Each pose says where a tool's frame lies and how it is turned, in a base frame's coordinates. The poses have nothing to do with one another.
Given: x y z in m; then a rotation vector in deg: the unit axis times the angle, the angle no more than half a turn.
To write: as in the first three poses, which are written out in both.
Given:
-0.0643 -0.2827 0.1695 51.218 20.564 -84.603
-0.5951 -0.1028 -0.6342 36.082 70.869 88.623
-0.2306 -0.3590 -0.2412 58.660 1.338 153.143
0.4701 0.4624 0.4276 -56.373 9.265 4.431
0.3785 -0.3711 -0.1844 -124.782 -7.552 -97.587
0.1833 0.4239 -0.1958 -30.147 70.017 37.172
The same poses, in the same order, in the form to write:
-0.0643 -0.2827 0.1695 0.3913 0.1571 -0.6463 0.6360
-0.5951 -0.1028 -0.6342 0.2612 0.5130 0.6415 0.5070
-0.2306 -0.3590 -0.2412 0.3542 0.0081 0.9247 0.1392
0.4701 0.4624 0.4276 -0.4717 0.0775 0.0371 0.8776
0.3785 -0.3711 -0.1844 -0.7731 -0.0468 -0.6046 0.1858
0.1833 0.4239 -0.1958 -0.2397 0.5567 0.2956 0.7384

